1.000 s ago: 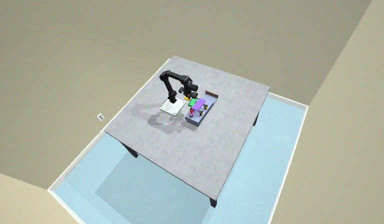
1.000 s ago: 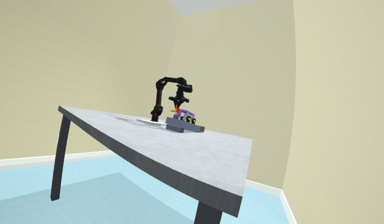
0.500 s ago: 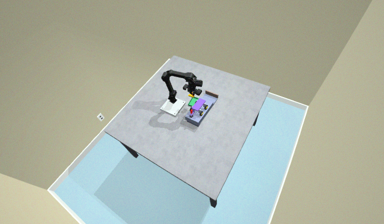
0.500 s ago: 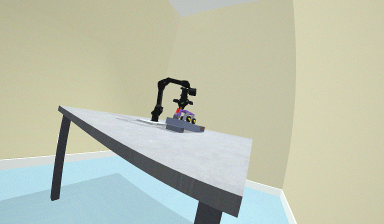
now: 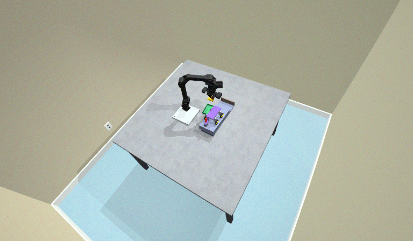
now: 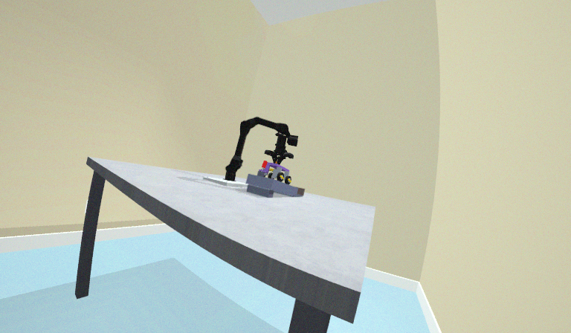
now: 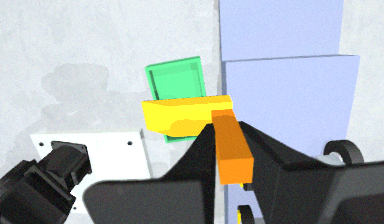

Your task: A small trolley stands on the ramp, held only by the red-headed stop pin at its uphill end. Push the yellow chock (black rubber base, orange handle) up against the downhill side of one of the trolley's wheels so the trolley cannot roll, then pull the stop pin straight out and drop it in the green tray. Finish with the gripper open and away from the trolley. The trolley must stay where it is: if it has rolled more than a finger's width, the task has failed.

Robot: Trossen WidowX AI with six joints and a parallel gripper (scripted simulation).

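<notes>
Right now my gripper tip is 20 mm past the yellow chock and 10 mm above it. The rest, counted from my gripper tip: purple trolley 110 mm ahead, 120 mm to the right, 40 mm below; green tray 40 mm behind, 50 mm to the right, 160 mm below; pale blue ramp 110 mm ahead, 120 mm to the right, 110 mm below.
</notes>
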